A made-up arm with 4 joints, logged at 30 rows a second.
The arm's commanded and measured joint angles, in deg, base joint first. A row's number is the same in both.
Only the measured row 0 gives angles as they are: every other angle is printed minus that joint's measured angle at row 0.
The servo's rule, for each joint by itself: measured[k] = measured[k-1] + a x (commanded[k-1-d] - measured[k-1]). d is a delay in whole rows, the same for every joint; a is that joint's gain. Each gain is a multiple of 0.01, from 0.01 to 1. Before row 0 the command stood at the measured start. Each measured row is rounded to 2 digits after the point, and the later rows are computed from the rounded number. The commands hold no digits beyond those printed.
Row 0, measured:
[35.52, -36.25, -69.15, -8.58]
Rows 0 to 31, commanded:
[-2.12, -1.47, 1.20, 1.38]
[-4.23, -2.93, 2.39, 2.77]
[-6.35, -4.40, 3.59, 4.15]
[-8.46, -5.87, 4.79, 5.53]
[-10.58, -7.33, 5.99, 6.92]
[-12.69, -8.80, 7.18, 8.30]
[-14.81, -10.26, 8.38, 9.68]
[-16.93, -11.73, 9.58, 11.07]
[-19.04, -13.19, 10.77, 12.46]
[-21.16, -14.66, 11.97, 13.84]
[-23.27, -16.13, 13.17, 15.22]
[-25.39, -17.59, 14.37, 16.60]
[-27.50, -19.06, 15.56, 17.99]
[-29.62, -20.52, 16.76, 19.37]
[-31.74, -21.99, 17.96, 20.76]
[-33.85, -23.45, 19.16, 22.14]
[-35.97, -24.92, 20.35, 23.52]
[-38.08, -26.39, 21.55, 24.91]
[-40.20, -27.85, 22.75, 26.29]
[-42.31, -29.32, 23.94, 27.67]
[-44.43, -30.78, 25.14, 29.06]
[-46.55, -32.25, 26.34, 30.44]
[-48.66, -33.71, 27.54, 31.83]
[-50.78, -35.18, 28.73, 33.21]
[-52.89, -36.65, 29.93, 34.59]
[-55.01, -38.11, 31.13, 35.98]
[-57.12, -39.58, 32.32, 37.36]
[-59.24, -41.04, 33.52, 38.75]
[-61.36, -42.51, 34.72, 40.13]
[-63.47, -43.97, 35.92, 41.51]
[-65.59, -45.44, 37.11, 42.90]
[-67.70, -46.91, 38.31, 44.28]
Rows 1 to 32, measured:
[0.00, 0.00, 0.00, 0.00]
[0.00, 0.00, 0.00, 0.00]
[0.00, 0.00, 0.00, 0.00]
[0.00, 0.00, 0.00, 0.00]
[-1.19, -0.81, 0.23, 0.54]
[-2.89, -1.98, 0.64, 1.41]
[-4.83, -3.31, 1.20, 2.48]
[-6.86, -4.72, 1.88, 3.67]
[-8.94, -6.16, 2.66, 4.94]
[-11.04, -7.61, 3.52, 6.25]
[-13.15, -9.07, 4.44, 7.59]
[-15.27, -10.53, 5.42, 8.95]
[-17.38, -11.99, 6.44, 10.32]
[-19.50, -13.46, 7.49, 11.69]
[-21.61, -14.93, 8.57, 13.07]
[-23.73, -16.39, 9.67, 14.45]
[-25.84, -17.86, 10.79, 15.83]
[-27.96, -19.32, 11.92, 17.21]
[-30.08, -20.79, 13.07, 18.59]
[-32.19, -22.25, 14.23, 19.97]
[-34.31, -23.72, 15.39, 21.35]
[-36.42, -25.19, 16.56, 22.74]
[-38.54, -26.65, 17.74, 24.12]
[-40.65, -28.12, 18.92, 25.50]
[-42.77, -29.58, 20.10, 26.89]
[-44.89, -31.05, 21.29, 28.27]
[-47.00, -32.51, 22.48, 29.66]
[-49.12, -33.98, 23.67, 31.04]
[-51.23, -35.45, 24.86, 32.42]
[-53.35, -36.91, 26.05, 33.81]
[-55.46, -38.38, 27.24, 35.19]
[-57.58, -39.84, 28.43, 36.58]
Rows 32 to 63, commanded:
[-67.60, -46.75, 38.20, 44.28]
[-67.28, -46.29, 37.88, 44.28]
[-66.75, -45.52, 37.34, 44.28]
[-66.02, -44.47, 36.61, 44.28]
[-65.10, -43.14, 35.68, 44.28]
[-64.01, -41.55, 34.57, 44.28]
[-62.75, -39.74, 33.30, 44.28]
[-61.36, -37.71, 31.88, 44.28]
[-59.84, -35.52, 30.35, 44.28]
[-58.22, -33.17, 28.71, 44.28]
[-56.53, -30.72, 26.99, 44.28]
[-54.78, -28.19, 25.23, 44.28]
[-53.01, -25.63, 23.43, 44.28]
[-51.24, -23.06, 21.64, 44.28]
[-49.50, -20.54, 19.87, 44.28]
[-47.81, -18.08, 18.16, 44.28]
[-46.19, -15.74, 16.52, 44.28]
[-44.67, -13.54, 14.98, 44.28]
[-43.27, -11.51, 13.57, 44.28]
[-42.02, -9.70, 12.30, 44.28]
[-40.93, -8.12, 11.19, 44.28]
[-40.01, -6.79, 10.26, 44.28]
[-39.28, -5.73, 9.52, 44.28]
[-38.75, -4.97, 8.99, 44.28]
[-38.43, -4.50, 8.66, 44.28]
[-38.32, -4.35, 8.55, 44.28]
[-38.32, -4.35, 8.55, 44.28]
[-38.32, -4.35, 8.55, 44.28]
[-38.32, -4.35, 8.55, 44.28]
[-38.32, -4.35, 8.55, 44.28]
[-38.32, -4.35, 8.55, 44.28]
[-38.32, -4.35, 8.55, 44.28]
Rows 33 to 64, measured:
[-59.70, -41.31, 29.63, 37.96]
[-61.81, -42.77, 30.83, 39.34]
[-63.93, -44.24, 32.02, 40.73]
[-66.04, -45.71, 33.22, 42.11]
[-66.91, -46.28, 34.17, 42.96]
[-67.12, -46.29, 34.87, 43.47]
[-66.91, -45.87, 35.34, 43.79]
[-66.41, -45.10, 35.58, 43.98]
[-65.68, -44.02, 35.60, 44.10]
[-64.74, -42.66, 35.40, 44.17]
[-63.63, -41.05, 35.00, 44.21]
[-62.36, -39.21, 34.41, 44.24]
[-60.95, -37.18, 33.64, 44.26]
[-59.42, -34.97, 32.70, 44.27]
[-57.80, -32.63, 31.62, 44.27]
[-56.11, -30.19, 30.41, 44.27]
[-54.37, -27.68, 29.08, 44.27]
[-52.62, -25.14, 27.67, 44.27]
[-50.87, -22.61, 26.19, 44.27]
[-49.16, -20.12, 24.66, 44.27]
[-47.50, -17.71, 23.11, 44.27]
[-45.92, -15.42, 21.57, 44.27]
[-44.44, -13.27, 20.05, 44.27]
[-43.08, -11.31, 18.58, 44.27]
[-41.88, -9.56, 17.18, 44.27]
[-40.83, -8.04, 15.87, 44.27]
[-39.96, -6.77, 14.66, 44.27]
[-39.28, -5.78, 13.58, 44.27]
[-38.80, -5.08, 12.65, 44.27]
[-38.53, -4.68, 11.87, 44.27]
[-38.41, -4.50, 11.24, 44.27]
[-38.36, -4.42, 10.73, 44.27]

